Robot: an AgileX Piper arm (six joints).
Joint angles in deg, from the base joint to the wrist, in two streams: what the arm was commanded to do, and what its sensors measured. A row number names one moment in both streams.
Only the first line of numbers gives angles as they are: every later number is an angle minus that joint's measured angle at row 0.
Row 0, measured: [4.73 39.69 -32.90 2.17 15.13 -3.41]
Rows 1 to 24, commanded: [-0.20 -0.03 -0.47 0.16 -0.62 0.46]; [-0.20 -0.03 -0.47 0.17 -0.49 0.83]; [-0.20 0.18 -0.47 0.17 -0.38 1.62]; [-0.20 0.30 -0.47 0.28 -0.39 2.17]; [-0.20 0.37 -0.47 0.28 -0.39 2.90]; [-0.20 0.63 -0.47 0.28 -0.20 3.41]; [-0.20 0.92 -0.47 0.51 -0.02 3.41]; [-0.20 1.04 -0.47 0.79 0.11 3.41]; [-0.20 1.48 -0.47 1.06 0.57 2.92]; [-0.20 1.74 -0.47 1.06 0.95 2.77]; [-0.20 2.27 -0.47 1.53 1.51 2.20]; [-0.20 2.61 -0.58 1.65 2.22 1.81]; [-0.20 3.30 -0.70 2.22 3.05 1.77]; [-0.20 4.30 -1.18 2.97 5.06 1.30]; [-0.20 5.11 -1.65 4.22 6.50 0.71]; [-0.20 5.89 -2.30 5.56 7.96 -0.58]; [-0.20 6.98 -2.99 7.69 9.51 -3.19]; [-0.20 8.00 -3.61 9.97 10.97 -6.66]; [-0.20 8.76 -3.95 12.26 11.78 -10.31]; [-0.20 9.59 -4.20 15.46 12.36 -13.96]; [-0.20 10.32 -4.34 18.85 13.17 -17.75]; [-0.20 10.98 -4.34 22.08 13.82 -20.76]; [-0.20 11.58 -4.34 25.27 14.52 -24.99]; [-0.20 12.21 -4.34 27.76 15.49 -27.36]
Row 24, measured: [0.00 10.24 -3.73 17.85 12.62 -15.31]
